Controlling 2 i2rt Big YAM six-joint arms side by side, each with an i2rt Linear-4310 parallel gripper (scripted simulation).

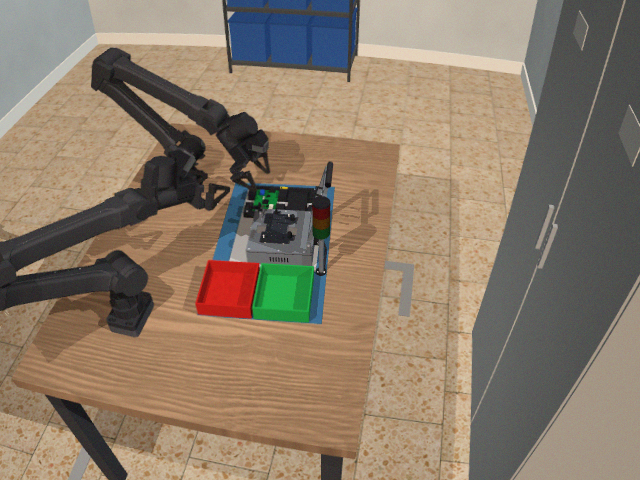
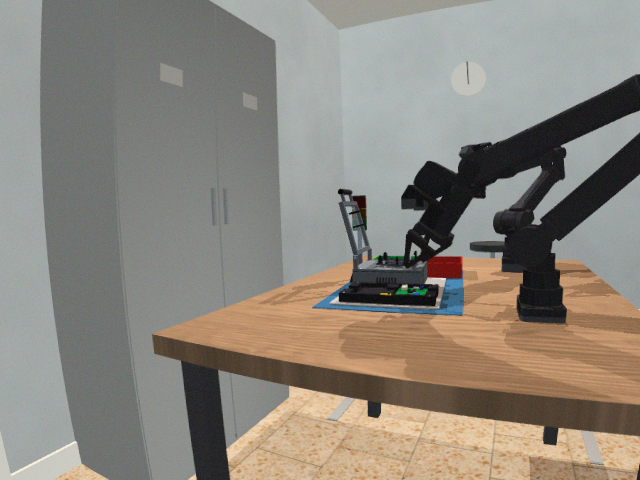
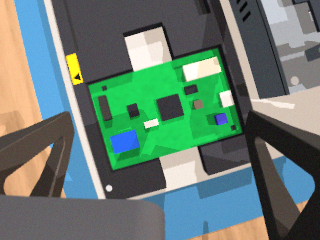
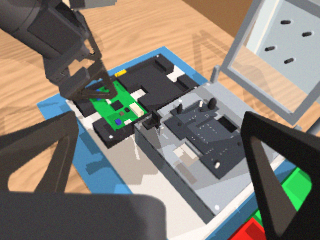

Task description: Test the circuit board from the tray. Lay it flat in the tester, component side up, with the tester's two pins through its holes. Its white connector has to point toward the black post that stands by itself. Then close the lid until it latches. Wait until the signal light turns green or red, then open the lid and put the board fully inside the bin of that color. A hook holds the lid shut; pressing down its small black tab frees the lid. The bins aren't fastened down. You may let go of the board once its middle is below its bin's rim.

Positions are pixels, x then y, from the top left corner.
Scene:
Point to a red bin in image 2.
439,266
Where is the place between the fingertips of the left gripper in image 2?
413,264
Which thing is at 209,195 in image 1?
The right gripper.

